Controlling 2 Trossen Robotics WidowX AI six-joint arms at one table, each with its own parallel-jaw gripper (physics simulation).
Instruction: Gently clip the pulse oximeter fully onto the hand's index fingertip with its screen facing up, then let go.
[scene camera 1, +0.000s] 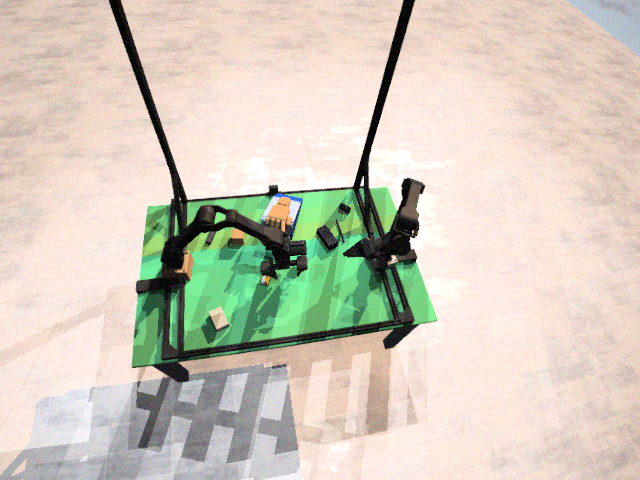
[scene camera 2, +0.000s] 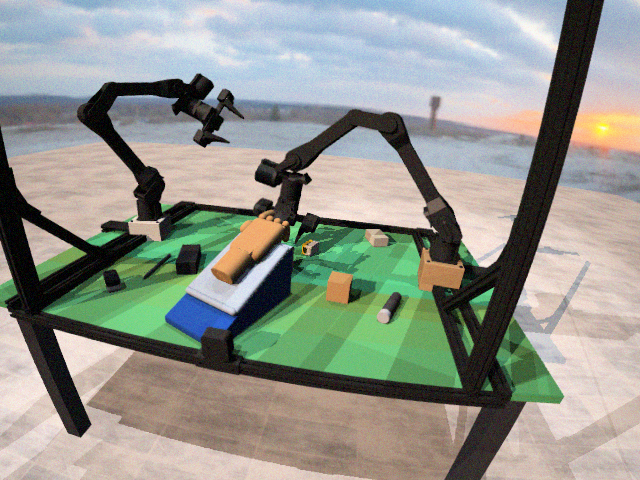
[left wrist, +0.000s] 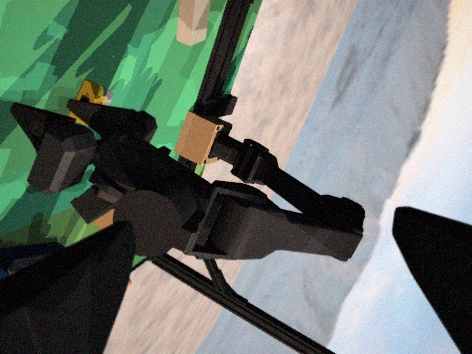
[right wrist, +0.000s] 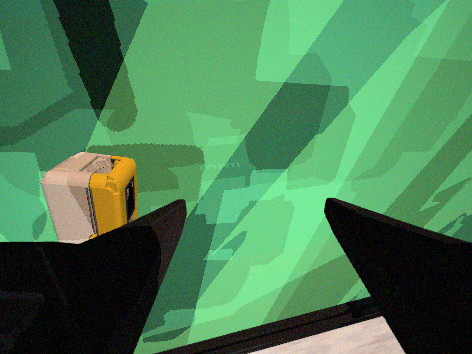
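Seen in the pictures: left gripper, between the fingertips: (scene camera 1: 345, 255) (scene camera 2: 236, 130) (left wrist: 264, 227); right gripper, between the fingertips: (scene camera 1: 287, 277) (left wrist: 43, 104) (right wrist: 255, 205); left arm's base, origin of its link: (scene camera 2: 149, 217); right arm's base, origin of its link: (scene camera 1: 175, 261) (scene camera 2: 442, 257) (left wrist: 217, 144).
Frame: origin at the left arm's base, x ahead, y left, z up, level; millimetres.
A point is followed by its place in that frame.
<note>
The yellow and white pulse oximeter (scene camera 1: 265, 280) @(x 517, y -74, z -28 mm) (scene camera 2: 309, 248) @(x 505, y -116, z -33 mm) (left wrist: 92, 92) @(x 505, y -65, z -37 mm) (right wrist: 92, 197) @(x 497, y -100, z -27 mm) stands on edge on the green table, its dark screen facing sideways. My right gripper (scene camera 1: 286, 274) @(x 425, y -57, z -30 mm) (left wrist: 43, 104) @(x 425, y -57, z -30 mm) (right wrist: 255, 205) @(x 425, y -57, z -30 mm) is open, pointing down over the table. In the right wrist view the oximeter is outside the finger gap, beyond the left-hand finger, which hides its lower part. The tan hand (scene camera 1: 280, 207) @(x 359, y -338, z 77 mm) (scene camera 2: 258, 235) @(x 379, y -323, z 87 mm) lies on a white pad (scene camera 2: 206, 290) @(x 284, y -412, z 2 mm) on a blue wedge (scene camera 2: 199, 316) @(x 279, y -457, z -28 mm), fingers toward the table's middle. My left gripper (scene camera 2: 235, 129) @(x 270, y 68, z 270 mm) is open and empty, high up.
An orange cube (scene camera 1: 237, 236) @(x 569, y -309, z -9 mm) (scene camera 2: 339, 287) @(x 559, y -349, z -19 mm) and a dark cylinder (scene camera 2: 390, 307) @(x 664, y -403, z -34 mm) lie beside the wedge. On its other side are a black box (scene camera 1: 327, 237) @(x 188, y -182, z -25 mm) (scene camera 2: 188, 259) @(x 193, y -229, z -25 mm), a thin rod (scene camera 2: 156, 266) @(x 104, y -225, z -52 mm) and a small black object (scene camera 2: 111, 279) @(x 45, y -341, z -27 mm). A beige block (scene camera 1: 218, 318) @(x 737, y 19, z -29 mm) (scene camera 2: 377, 237) @(x 729, y -20, z -29 mm) lies farther off.
</note>
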